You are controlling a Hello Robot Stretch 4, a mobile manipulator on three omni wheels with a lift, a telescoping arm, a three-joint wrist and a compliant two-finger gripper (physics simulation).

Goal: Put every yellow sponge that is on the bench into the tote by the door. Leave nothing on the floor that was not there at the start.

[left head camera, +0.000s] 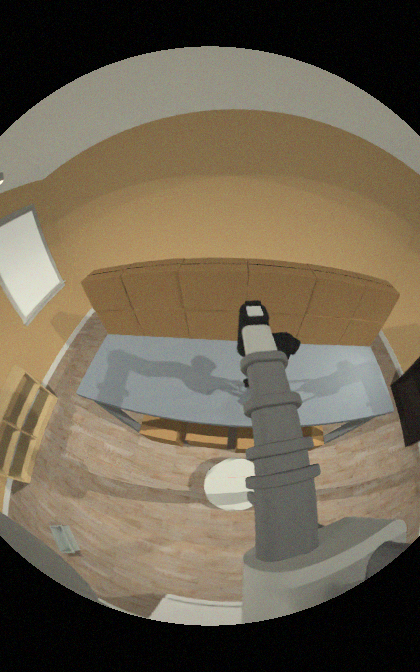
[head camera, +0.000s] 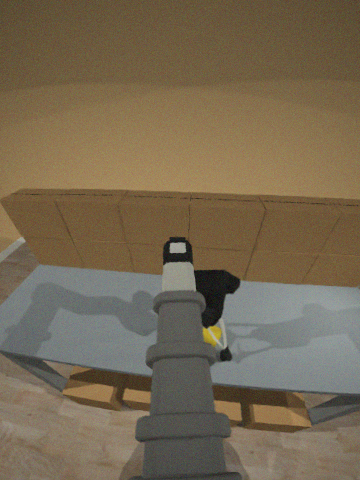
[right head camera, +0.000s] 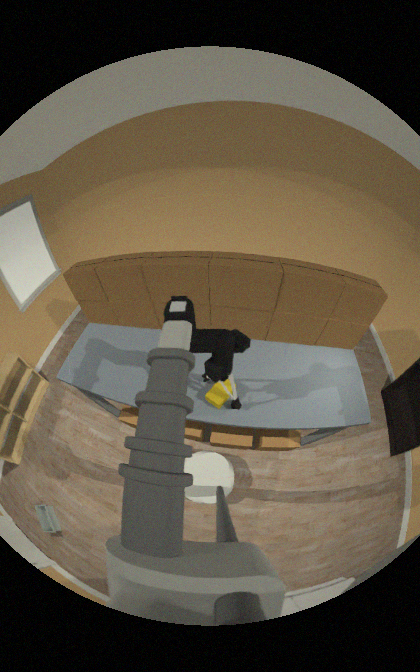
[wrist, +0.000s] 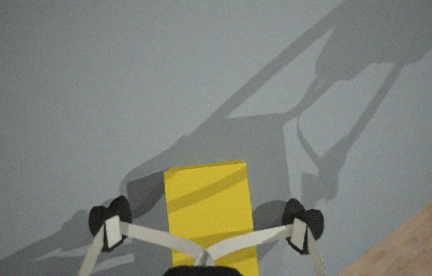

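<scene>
A yellow sponge (head camera: 212,336) (right head camera: 216,396) (wrist: 209,215) is on or just above the grey-blue bench (head camera: 290,350) (right head camera: 320,395) (wrist: 75,75), near its front edge. My gripper (right head camera: 221,390) (wrist: 207,214) is open over it. In the wrist view the fingertips stand wide apart, one on each side of the sponge, with a gap on both sides; the sponge's near end is cut off by the frame. The arm hides the sponge in the left head view. A small grey-green open container (left head camera: 65,539) (right head camera: 48,518), possibly the tote, stands on the floor at the lower left.
A brown panelled block (head camera: 225,220) runs along the bench's back. Orange-brown boxes (head camera: 92,387) are under the bench. A round white stool or table (left head camera: 227,485) (right head camera: 212,477) stands in front. A wooden shelf unit (left head camera: 40,440) is at left, a dark cabinet (right head camera: 404,410) at right.
</scene>
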